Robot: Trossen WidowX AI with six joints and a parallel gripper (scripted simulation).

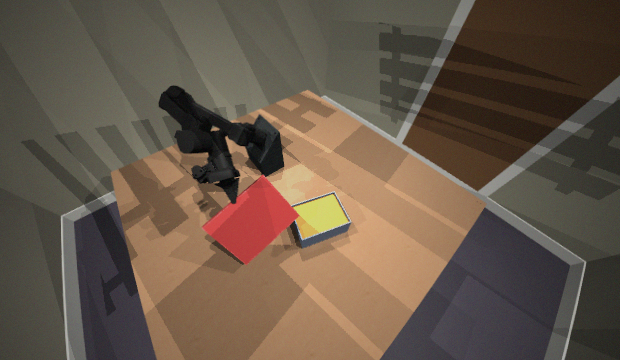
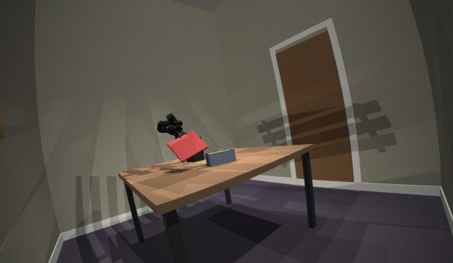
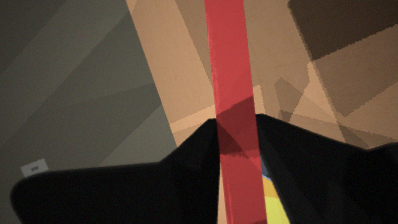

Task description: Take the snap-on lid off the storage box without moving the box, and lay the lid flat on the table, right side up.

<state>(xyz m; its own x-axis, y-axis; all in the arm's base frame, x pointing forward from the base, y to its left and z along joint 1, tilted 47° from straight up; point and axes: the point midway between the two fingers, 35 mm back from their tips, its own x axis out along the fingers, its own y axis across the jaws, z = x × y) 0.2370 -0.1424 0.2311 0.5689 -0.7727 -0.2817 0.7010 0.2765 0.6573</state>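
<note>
Right now my gripper tip is 60 mm short of the red lid, 60 mm above it and 10 mm to the right of it. From my gripper tip the other things lie so: box: 210 mm to the left, 190 mm below, 170 mm ahead.
</note>
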